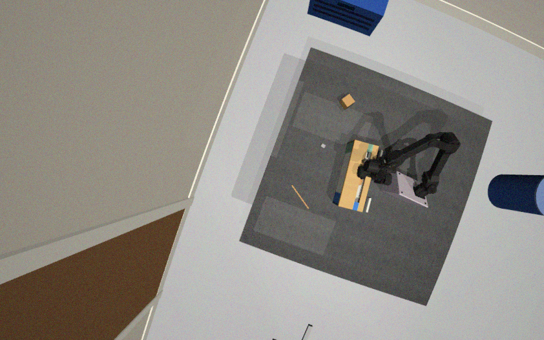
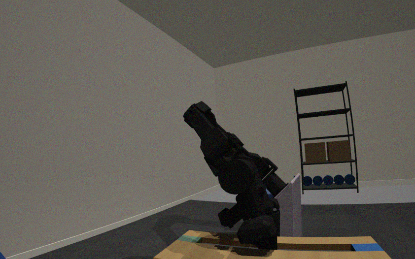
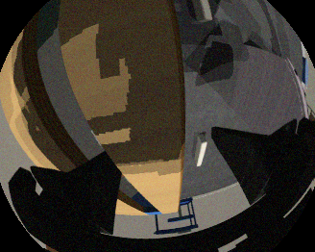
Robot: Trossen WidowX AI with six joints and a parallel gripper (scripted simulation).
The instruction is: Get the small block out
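The brown block lies 40 mm ahead of my gripper tip, 30 mm to the left of it and 10 mm below it. Round my gripper tip: box 30 mm below, 30 mm ahead; then tan cube 410 mm to the right, 250 mm ahead, 60 mm below; then thin orange stick 320 mm ahead, 230 mm to the left, 90 mm below.
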